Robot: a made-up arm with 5 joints.
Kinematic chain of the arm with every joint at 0, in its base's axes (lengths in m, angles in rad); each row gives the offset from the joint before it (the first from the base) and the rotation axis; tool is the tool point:
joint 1: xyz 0 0 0.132 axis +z
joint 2: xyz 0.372 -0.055 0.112 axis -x
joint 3: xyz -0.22 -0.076 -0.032 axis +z
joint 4: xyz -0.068 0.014 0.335 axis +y
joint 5: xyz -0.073 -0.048 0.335 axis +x
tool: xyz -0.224 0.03 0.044
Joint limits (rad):
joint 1: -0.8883..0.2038
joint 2: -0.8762..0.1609
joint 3: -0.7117..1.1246
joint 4: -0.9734..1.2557
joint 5: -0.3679..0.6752
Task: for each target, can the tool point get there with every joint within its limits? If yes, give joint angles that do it. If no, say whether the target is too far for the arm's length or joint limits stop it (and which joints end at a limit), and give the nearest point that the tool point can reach.
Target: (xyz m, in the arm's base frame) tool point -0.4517 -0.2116 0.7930
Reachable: yes | joints -0.6735 0.0181 0.6539 -0.4072 0.5570
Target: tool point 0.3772 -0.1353 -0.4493
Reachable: no: joint limits stop it (at a limit: joint 1, joint 2, joint 3, joint 4, joint 5) | nearest point 0.0785 -0.6445 -0.0358 | short by 0.721 m
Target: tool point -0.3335 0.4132 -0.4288
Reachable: no: joint limits stop it (at a limit: joint 1, joint 2, joint 4, joint 5) | nearest point -0.5688 -0.0626 0.1436 | short by 0.781 m
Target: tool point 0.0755 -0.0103 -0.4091
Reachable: no: joint limits stop it (at a limit: joint 1, joint 2, joint 3, joint 4, joint 5) | nearest point 0.0373 -0.6183 -0.0151 | short by 0.725 m
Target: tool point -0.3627 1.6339 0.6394
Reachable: no: too far | nearest point -0.0840 0.3786 0.5768 | short by 1.287 m
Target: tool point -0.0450 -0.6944 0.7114
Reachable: yes | joints -0.1306 -0.7455 0.6357 0.5380 -0.1261
